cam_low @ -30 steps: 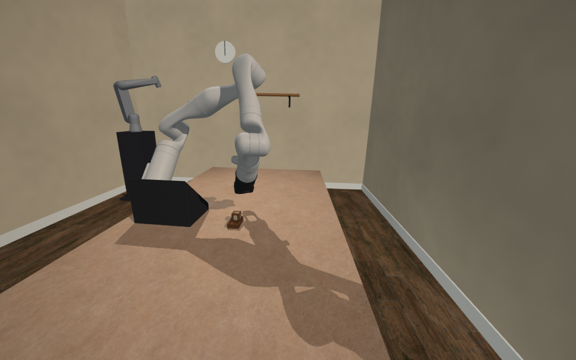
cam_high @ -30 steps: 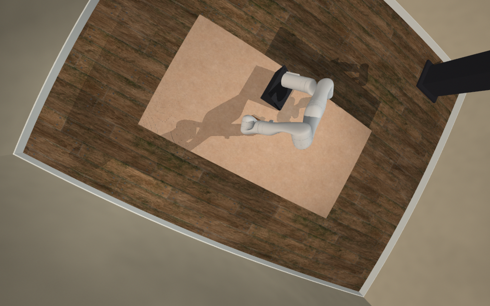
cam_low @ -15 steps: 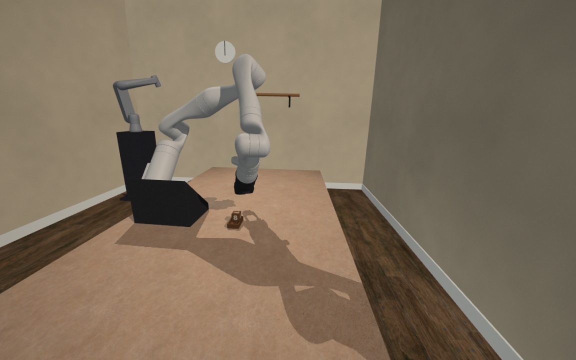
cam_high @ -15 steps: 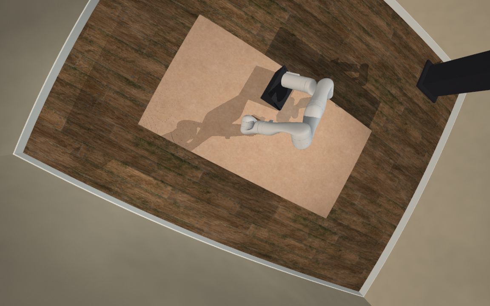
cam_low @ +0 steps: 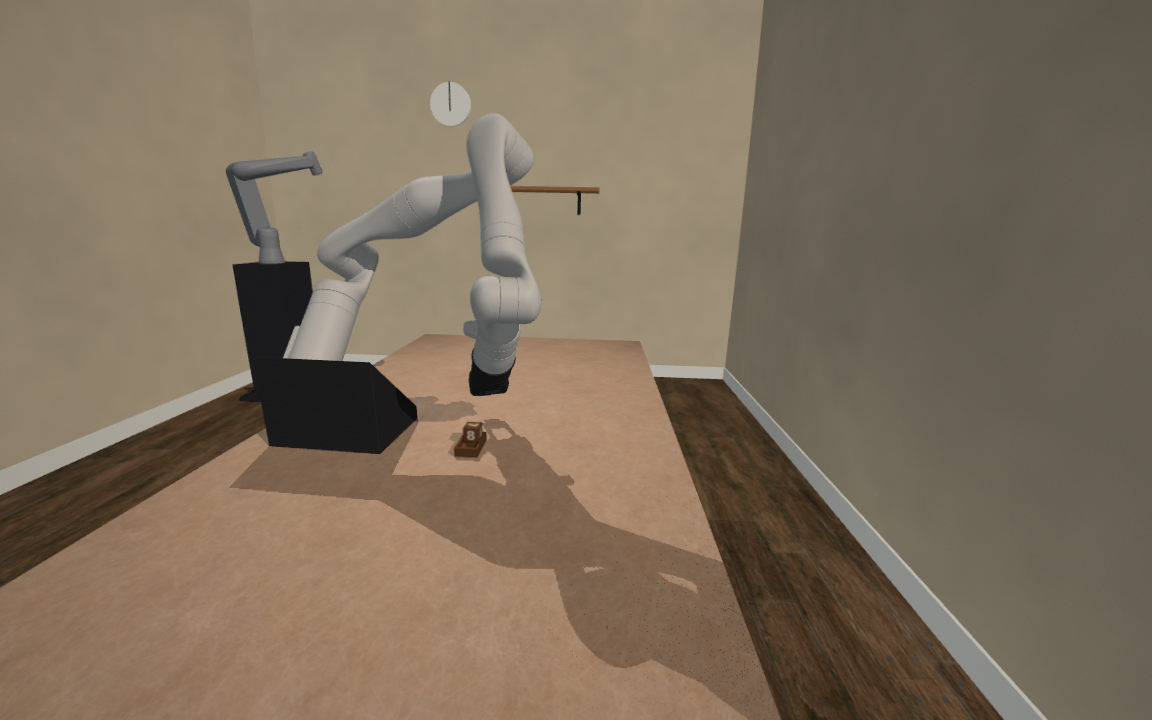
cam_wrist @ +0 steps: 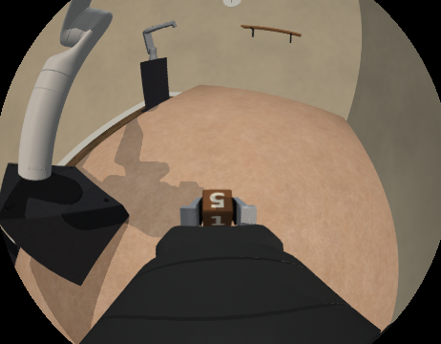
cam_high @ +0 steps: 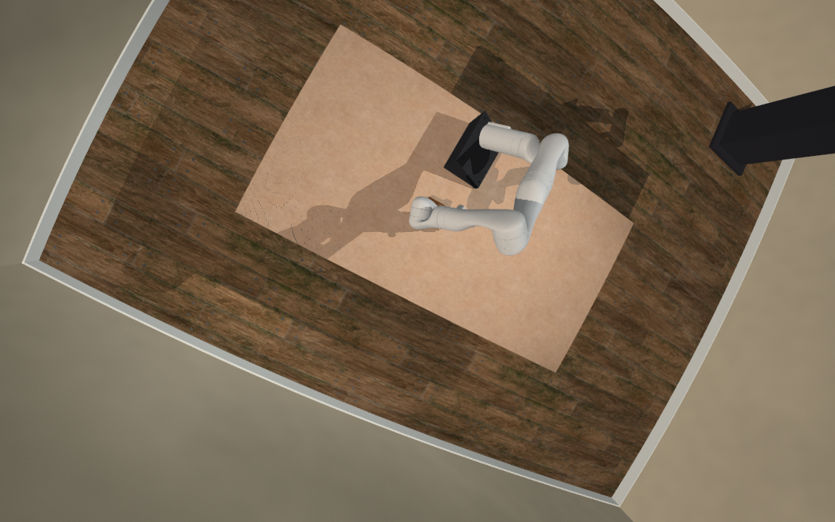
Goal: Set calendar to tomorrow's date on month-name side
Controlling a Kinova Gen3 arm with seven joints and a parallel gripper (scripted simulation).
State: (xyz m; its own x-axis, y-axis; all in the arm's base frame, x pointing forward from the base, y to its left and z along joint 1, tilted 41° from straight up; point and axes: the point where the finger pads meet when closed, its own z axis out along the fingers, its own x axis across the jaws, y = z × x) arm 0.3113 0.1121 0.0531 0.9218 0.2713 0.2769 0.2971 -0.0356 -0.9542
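Right now the dark wooden tray is 1 cm ahead of my hand, 15 cm to the right of it and 7 cm below it. From my hand the other things lie so: brown cube (1 cm to the left, 1 cm below).
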